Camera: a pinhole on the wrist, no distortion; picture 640 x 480 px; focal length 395.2 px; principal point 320.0 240.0 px. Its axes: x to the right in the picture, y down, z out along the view. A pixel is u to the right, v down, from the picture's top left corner.
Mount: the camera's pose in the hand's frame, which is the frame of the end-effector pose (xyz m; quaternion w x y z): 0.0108 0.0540 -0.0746 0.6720 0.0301 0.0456 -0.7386
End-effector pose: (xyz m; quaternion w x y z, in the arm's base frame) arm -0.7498 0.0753 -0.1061 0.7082 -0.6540 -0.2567 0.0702
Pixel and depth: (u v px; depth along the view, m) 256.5 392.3 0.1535
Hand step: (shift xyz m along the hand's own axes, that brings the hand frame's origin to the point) 0.0746 0.0564 0.0790
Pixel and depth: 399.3 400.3 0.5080
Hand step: 0.2147 -0.1208 0.4140
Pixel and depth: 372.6 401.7 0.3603
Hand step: 0.1590 -0.0460 0.2745
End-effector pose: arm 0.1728 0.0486 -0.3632 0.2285 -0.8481 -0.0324 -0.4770
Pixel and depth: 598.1 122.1 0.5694
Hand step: -0.1868 -0.3882 0.4536
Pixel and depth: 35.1 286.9 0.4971
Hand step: 0.1120 0.3497 0.4558
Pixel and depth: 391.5 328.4 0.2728
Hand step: 0.0714 -0.0299 0.1897
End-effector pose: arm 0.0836 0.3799 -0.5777 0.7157 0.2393 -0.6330 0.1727
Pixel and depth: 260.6 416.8 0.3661
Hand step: 0.1852 0.0538 0.2907
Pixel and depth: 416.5 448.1 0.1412
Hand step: 0.0839 -0.0022 0.0601
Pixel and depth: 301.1 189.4 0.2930
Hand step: -0.0203 0.0398 0.2191
